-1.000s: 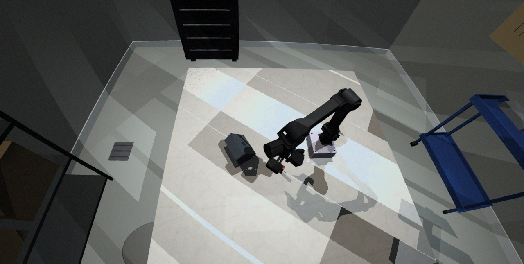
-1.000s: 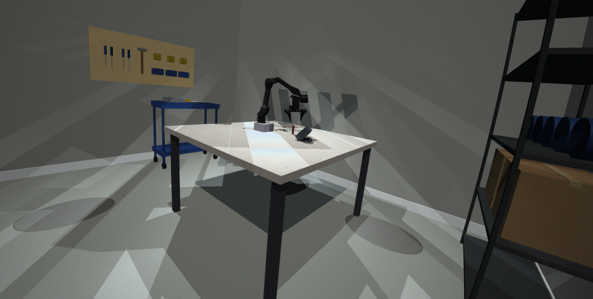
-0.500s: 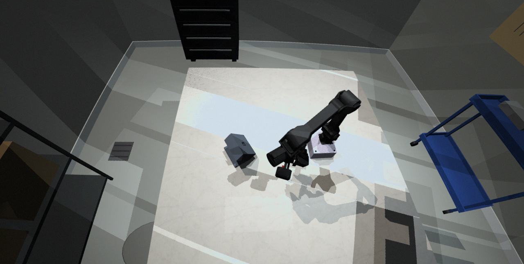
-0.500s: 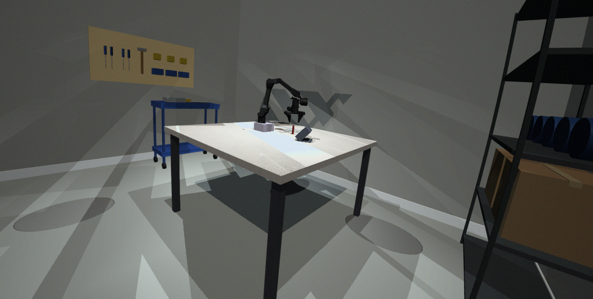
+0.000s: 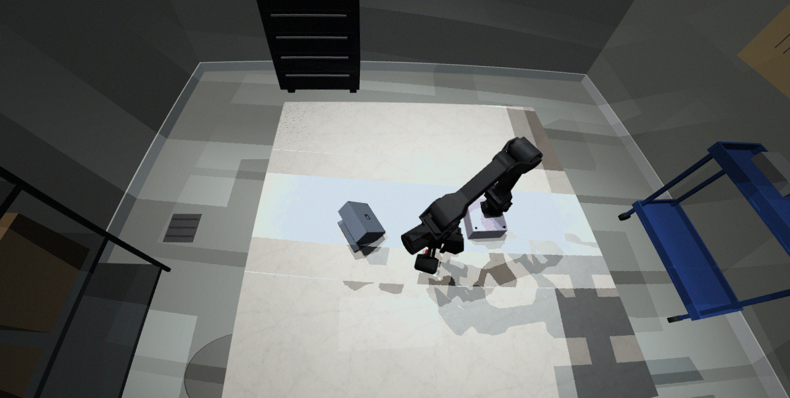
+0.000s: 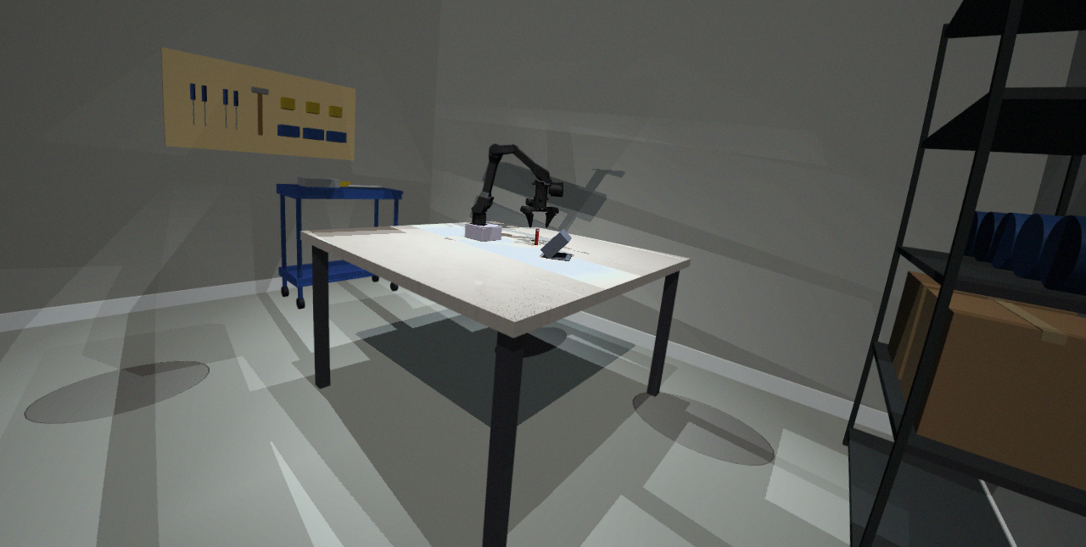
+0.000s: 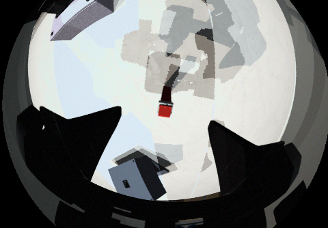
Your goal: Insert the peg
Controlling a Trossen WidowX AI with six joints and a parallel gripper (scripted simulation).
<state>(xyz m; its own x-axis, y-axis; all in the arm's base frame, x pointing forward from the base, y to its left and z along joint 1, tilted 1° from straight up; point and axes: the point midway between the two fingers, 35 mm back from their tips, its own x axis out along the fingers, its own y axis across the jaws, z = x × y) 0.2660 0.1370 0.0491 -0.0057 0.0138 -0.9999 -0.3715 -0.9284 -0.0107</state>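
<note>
The red peg is 30 mm below my gripper tip. The rest, counted from my gripper tip: sloped panel (200 mm ahead, 130 mm to the right, 30 mm below).
</note>
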